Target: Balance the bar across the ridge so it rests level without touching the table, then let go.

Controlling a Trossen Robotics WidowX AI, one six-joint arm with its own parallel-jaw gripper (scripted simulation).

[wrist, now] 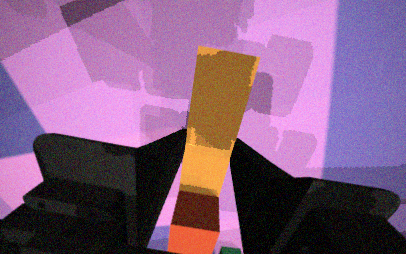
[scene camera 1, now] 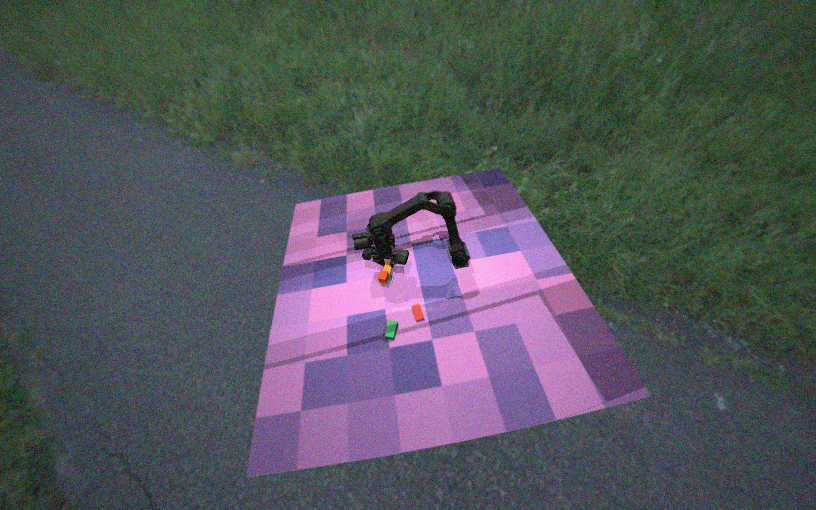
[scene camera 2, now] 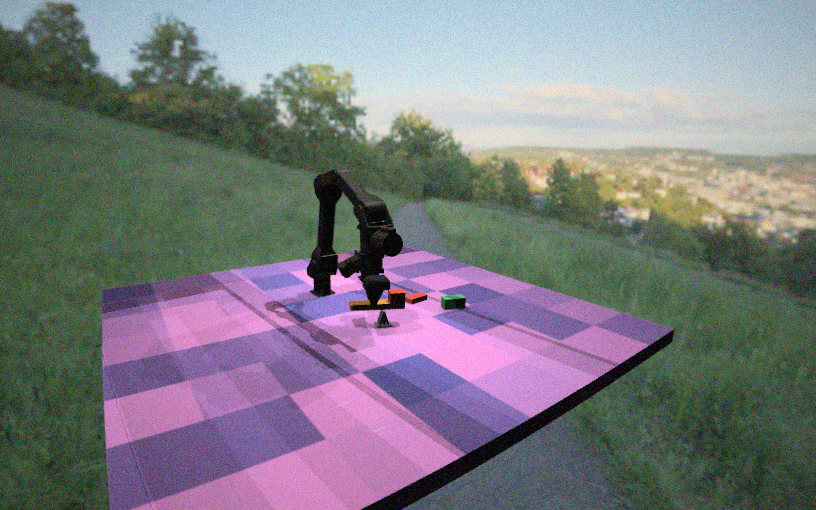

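Note:
There's a bar here, and my gripper is carrying it. You can see my gripper in the wrist view too.

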